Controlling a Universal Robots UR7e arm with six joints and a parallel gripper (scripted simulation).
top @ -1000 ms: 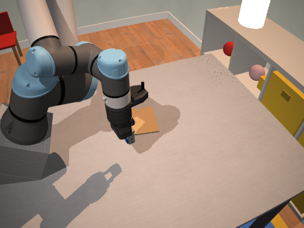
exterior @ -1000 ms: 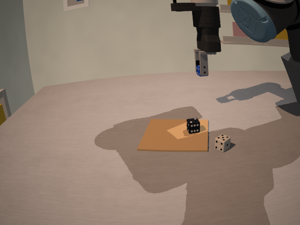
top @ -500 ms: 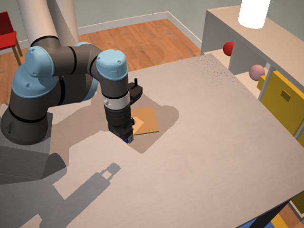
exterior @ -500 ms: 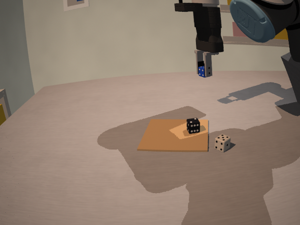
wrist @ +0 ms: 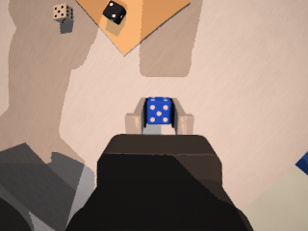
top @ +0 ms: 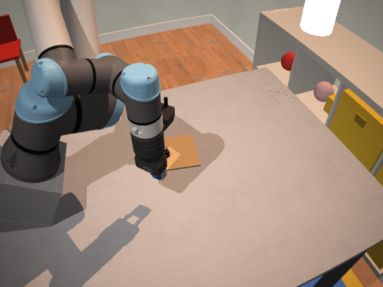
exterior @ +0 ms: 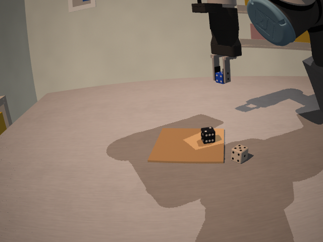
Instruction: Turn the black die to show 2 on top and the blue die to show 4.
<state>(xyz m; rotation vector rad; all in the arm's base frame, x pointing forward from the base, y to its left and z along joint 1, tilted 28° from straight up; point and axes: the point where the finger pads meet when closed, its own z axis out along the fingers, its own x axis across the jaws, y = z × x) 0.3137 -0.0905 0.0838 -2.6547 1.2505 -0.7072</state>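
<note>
The blue die is 10 mm below my hand. The rest, counted from my hand: white die (10 mm ahead, 220 mm to the left, 100 mm below); black die (60 mm ahead, 130 mm to the left, 90 mm below); orange mat (100 mm ahead, 140 mm to the left, 110 mm below).
</note>
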